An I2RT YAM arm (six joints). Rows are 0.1 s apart.
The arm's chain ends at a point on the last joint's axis. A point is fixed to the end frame.
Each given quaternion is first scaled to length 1.
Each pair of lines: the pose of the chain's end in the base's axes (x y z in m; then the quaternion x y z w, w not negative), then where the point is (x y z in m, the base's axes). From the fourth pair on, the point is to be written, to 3 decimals.
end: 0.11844 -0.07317 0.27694 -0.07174 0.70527 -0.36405 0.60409
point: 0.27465 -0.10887 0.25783
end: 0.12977 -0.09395 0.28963 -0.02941 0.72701 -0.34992 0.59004
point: 0.28341 -0.13645 0.26452
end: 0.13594 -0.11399 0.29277 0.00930 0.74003 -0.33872 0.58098
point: 0.28724 -0.16225 0.26413
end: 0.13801 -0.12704 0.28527 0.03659 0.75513 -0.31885 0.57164
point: 0.288 -0.177 0.251
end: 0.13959 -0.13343 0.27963 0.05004 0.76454 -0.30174 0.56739
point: 0.289 -0.182 0.242
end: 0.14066 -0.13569 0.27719 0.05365 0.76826 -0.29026 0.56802
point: 0.290 -0.182 0.239
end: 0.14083 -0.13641 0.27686 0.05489 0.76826 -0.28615 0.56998
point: 0.291 -0.182 0.239
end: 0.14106 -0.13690 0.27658 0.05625 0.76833 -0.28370 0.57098
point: 0.291 -0.182 0.238
